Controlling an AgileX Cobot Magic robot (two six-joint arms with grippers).
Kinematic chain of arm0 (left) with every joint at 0, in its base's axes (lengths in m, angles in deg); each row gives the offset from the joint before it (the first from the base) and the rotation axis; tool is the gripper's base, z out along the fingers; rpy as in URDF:
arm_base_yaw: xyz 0 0 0.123 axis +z
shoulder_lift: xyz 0 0 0 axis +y
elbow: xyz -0.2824 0 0.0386 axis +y
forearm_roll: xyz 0.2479 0 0.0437 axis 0.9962 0 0.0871
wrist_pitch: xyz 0 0 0 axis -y
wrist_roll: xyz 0.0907 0 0.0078 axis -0.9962 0 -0.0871
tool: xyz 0 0 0 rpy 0 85 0
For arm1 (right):
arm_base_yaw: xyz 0 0 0.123 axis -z
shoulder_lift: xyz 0 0 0 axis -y
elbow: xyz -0.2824 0 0.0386 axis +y
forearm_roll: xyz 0.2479 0 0.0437 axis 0.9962 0 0.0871
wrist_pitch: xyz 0 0 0 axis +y
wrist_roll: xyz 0.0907 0 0.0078 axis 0.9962 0 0.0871
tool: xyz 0 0 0 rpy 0 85 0
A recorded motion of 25 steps. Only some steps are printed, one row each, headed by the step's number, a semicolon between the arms.
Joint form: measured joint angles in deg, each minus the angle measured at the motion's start. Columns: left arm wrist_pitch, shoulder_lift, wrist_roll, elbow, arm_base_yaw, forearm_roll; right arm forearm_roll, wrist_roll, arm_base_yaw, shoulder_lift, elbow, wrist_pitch.
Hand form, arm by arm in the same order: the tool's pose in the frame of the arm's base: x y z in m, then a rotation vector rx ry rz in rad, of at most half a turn. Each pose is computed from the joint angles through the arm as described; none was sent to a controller.
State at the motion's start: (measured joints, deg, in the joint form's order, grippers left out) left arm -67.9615 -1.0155 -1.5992 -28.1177 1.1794 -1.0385; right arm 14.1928 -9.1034 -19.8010 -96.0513 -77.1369 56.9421
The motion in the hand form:
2: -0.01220 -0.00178 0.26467 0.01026 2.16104 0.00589; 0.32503 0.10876 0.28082 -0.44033 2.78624 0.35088
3: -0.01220 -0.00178 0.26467 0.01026 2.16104 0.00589; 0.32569 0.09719 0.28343 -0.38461 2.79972 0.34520
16: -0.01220 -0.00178 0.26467 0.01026 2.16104 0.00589; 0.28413 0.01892 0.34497 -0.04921 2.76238 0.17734
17: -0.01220 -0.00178 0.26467 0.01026 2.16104 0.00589; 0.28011 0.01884 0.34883 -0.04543 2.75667 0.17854
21: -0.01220 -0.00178 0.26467 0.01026 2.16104 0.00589; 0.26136 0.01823 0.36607 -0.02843 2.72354 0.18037
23: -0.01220 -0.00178 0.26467 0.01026 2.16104 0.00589; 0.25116 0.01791 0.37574 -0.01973 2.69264 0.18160
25: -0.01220 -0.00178 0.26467 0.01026 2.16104 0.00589; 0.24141 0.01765 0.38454 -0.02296 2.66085 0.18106
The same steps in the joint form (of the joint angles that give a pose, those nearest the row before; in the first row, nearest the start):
2: 0.00 0.00 0.00 0.00 0.00 0.00; -0.28 1.17 4.43 0.80 0.00 1.79
3: 0.00 0.00 0.00 0.00 0.00 0.00; -0.38 1.77 6.35 1.32 0.00 2.74
16: 0.00 0.00 0.00 0.00 0.00 0.00; -6.80 7.25 18.19 13.71 0.00 11.45
17: 0.00 0.00 0.00 0.00 0.00 0.00; -6.80 7.49 18.19 14.55 0.00 11.95
21: 0.00 0.00 0.00 0.00 0.00 0.00; -6.94 8.57 18.19 18.45 0.00 13.87
23: 0.00 0.00 0.00 0.00 0.00 0.00; -6.98 9.10 18.19 20.67 0.00 14.29
25: 0.00 0.00 0.00 0.00 0.00 0.00; -6.98 9.10 18.19 22.76 0.00 14.55

